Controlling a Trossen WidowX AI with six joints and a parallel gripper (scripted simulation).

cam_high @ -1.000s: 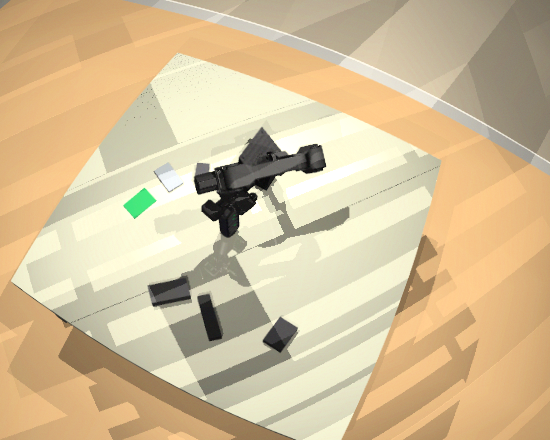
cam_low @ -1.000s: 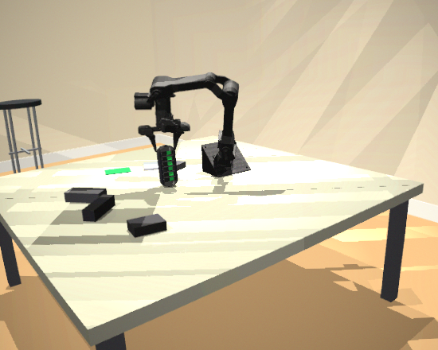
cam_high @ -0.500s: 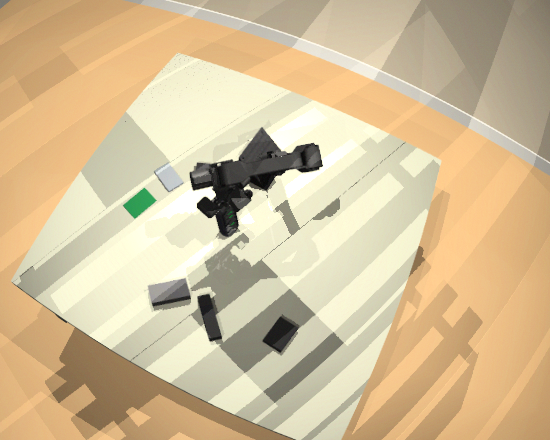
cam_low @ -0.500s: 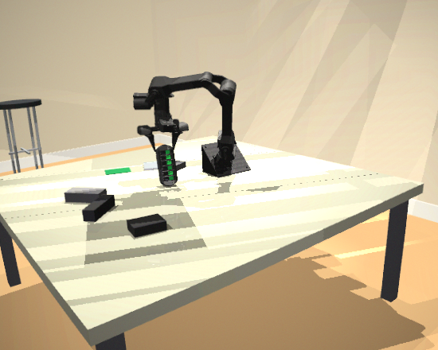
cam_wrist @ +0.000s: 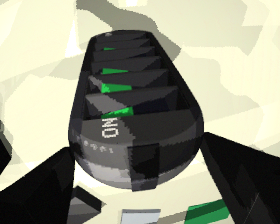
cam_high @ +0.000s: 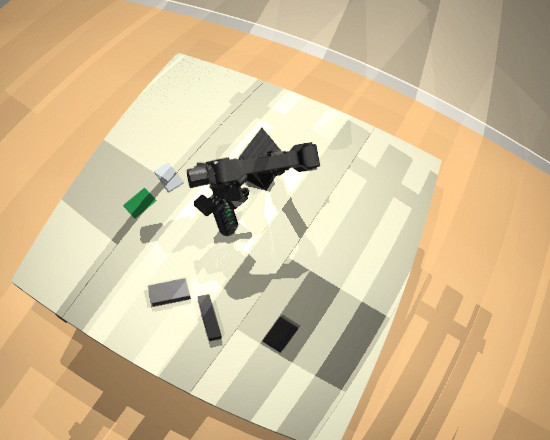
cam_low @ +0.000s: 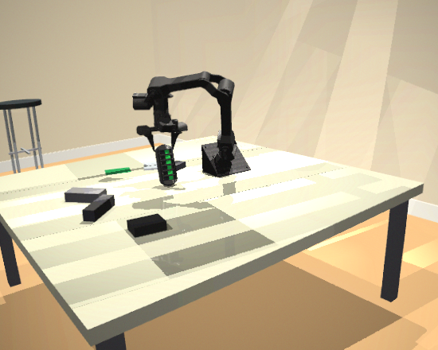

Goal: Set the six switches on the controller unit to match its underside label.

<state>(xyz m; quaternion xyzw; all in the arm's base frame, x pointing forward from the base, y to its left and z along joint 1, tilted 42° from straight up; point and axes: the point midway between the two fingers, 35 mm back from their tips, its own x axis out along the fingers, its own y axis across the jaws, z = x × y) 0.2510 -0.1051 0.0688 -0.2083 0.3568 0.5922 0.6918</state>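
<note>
The dark block lies 150 mm to the right of my gripper tip, 140 mm behind it and 120 mm below it. From my gripper tip the other things lie so: pale grey module: 260 mm to the right, 130 mm below, 70 mm behind; then green flat plate: 300 mm to the right, 130 mm below, 70 mm ahead.
</note>
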